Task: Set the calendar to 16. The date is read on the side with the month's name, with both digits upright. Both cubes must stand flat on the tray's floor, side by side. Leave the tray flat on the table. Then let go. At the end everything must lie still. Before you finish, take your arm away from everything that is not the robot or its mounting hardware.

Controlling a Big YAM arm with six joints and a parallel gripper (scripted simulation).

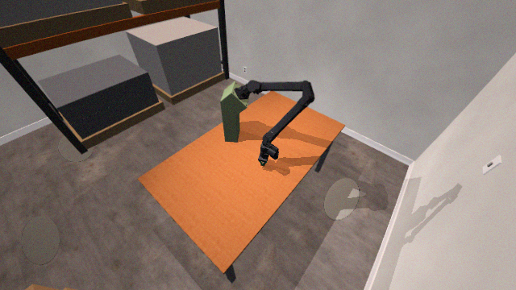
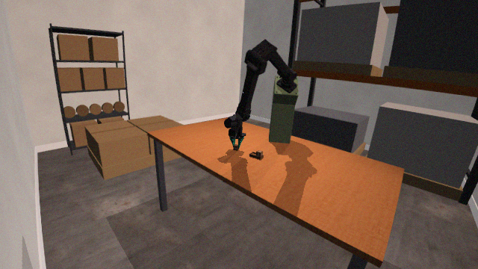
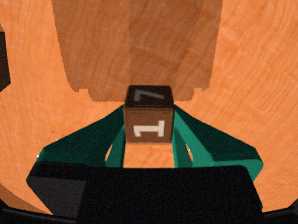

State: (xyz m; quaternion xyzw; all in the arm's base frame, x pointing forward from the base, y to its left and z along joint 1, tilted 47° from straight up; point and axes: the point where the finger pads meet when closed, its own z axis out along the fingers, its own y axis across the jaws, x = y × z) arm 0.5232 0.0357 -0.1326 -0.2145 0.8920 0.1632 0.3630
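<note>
Now: hand 10 mm above the brown calendar cube. The rest, counted from my hand: dark calendar tray (150 mm to the left, 50 mm behind, 10 mm below).
</note>
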